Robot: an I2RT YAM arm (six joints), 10 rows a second.
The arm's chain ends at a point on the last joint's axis. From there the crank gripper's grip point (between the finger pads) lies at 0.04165 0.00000 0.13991 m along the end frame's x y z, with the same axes.
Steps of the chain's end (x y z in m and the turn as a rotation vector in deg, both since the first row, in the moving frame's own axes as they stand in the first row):
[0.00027, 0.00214, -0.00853, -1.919, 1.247, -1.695]
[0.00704, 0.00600, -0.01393, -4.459, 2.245, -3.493]
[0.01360, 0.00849, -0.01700, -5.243, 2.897, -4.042]
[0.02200, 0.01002, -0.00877, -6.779, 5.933, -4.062]
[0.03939, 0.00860, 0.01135, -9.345, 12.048, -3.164]
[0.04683, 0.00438, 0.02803, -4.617, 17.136, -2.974]
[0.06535, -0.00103, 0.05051, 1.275, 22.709, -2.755]
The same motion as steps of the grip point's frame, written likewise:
[0.00335, 0.00553, -0.00953, -1.919, 1.247, -1.695]
[0.01273, 0.01410, -0.01599, -4.459, 2.245, -3.493]
[0.02095, 0.01798, -0.01973, -5.243, 2.897, -4.042]
[0.03667, 0.02279, -0.01461, -6.779, 5.933, -4.062]
[0.06810, 0.02735, -0.00204, -9.345, 12.048, -3.164]
[0.08638, 0.01177, 0.00921, -4.617, 17.136, -2.974]
[0.11599, -0.00715, 0.02354, 1.275, 22.709, -2.755]

